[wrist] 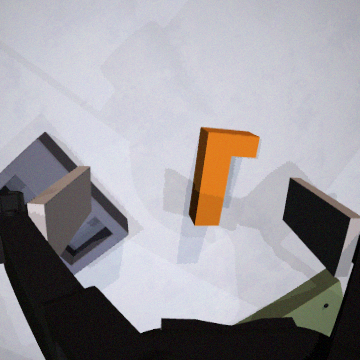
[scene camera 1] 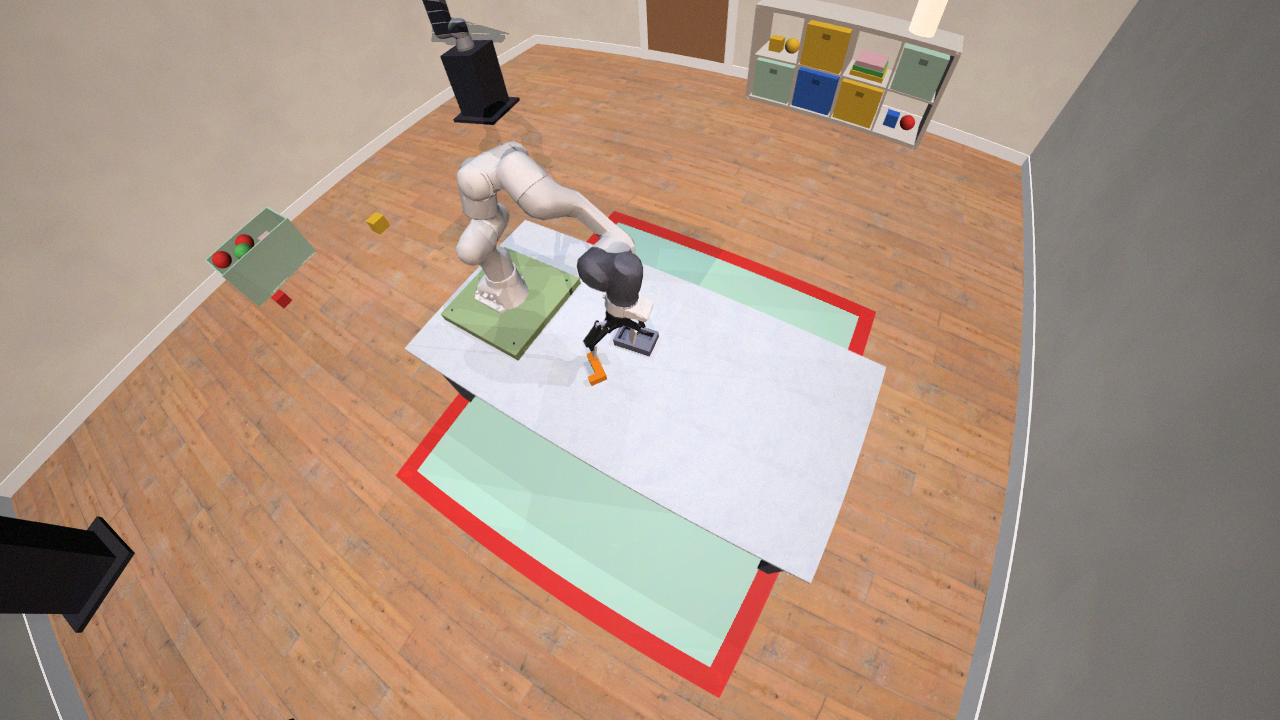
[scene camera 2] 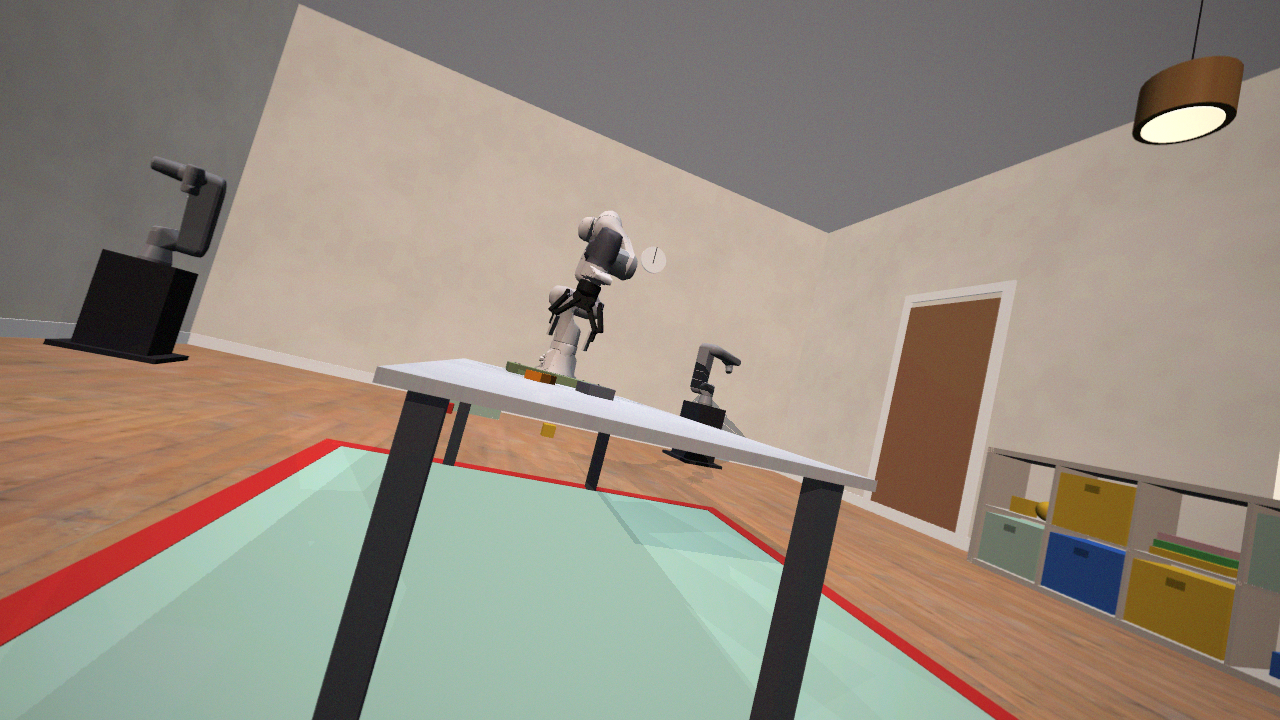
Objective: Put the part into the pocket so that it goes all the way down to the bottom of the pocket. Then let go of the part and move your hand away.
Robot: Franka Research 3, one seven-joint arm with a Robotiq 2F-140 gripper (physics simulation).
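Note:
The orange L-shaped part [scene camera 1: 597, 371] [scene camera 2: 539, 377] [wrist: 212, 175] lies flat on the white table, outside the pocket. The grey block with the pocket [scene camera 1: 634, 348] [scene camera 2: 595, 391] [wrist: 31, 159] sits beside it, at the left in the wrist view, partly hidden behind one finger. My gripper [scene camera 1: 612, 343] [scene camera 2: 570, 334] [wrist: 190, 194] is wide open and empty, above the table. In the wrist view the part shows between the two finger pads, with its short arm at the far end pointing right. Its long arm reaches back toward the gripper.
The green base plate [scene camera 1: 550, 313] [scene camera 2: 514, 367] [wrist: 320, 305] under the arm is near the part, at the lower right in the wrist view. The white table [scene camera 1: 716, 402] [scene camera 2: 671, 428] stands over a green mat with a red border [scene camera 1: 559, 586]. A cube shelf [scene camera 1: 854, 12] stands by the far wall.

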